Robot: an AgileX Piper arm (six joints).
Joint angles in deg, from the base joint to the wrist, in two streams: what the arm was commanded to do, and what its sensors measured. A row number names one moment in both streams.
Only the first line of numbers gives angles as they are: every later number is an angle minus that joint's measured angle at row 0.
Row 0, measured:
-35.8, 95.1, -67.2, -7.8, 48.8, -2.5
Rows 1 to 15, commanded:
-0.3, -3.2, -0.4, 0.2, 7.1, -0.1
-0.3, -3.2, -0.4, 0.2, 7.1, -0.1
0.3, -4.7, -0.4, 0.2, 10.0, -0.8
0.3, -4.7, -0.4, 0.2, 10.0, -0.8
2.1, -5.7, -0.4, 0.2, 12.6, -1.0
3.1, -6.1, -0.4, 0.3, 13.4, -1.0
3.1, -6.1, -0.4, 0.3, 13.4, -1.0
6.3, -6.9, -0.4, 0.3, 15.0, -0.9
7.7, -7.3, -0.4, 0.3, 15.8, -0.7
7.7, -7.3, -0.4, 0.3, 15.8, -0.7
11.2, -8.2, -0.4, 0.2, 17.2, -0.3
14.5, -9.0, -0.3, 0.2, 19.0, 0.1
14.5, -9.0, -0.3, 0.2, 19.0, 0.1
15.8, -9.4, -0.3, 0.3, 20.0, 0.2
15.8, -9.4, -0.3, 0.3, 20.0, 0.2
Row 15, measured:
12.4, -8.1, -0.1, 0.1, 17.1, -0.3
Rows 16 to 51, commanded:
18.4, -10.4, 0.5, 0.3, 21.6, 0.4
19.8, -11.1, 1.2, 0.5, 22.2, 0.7
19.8, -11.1, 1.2, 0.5, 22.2, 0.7
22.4, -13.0, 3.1, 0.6, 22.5, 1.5
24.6, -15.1, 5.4, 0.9, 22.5, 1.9
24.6, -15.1, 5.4, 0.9, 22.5, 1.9
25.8, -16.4, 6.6, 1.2, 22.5, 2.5
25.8, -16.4, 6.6, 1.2, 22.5, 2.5
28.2, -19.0, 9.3, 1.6, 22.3, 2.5
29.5, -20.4, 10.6, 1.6, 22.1, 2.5
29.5, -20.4, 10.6, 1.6, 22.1, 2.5
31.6, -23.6, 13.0, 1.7, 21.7, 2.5
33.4, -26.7, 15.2, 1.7, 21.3, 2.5
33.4, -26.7, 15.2, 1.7, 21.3, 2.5
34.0, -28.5, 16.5, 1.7, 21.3, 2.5
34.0, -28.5, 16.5, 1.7, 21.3, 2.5
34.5, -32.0, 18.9, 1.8, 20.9, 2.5
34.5, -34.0, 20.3, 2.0, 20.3, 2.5
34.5, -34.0, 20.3, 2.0, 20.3, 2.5
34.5, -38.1, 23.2, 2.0, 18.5, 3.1
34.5, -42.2, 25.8, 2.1, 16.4, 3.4
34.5, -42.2, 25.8, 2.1, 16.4, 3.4
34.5, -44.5, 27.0, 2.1, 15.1, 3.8
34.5, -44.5, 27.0, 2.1, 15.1, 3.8
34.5, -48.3, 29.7, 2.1, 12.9, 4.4
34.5, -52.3, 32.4, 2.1, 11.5, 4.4
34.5, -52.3, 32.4, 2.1, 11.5, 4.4
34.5, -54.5, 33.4, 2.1, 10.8, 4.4
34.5, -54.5, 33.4, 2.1, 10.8, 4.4
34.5, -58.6, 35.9, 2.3, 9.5, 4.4
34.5, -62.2, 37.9, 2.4, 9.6, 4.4
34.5, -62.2, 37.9, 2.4, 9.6, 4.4
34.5, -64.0, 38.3, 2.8, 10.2, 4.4
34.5, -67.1, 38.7, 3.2, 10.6, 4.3
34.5, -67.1, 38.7, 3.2, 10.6, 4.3
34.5, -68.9, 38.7, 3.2, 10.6, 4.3
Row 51, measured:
34.4, -66.6, 38.4, 3.0, 10.7, 4.1
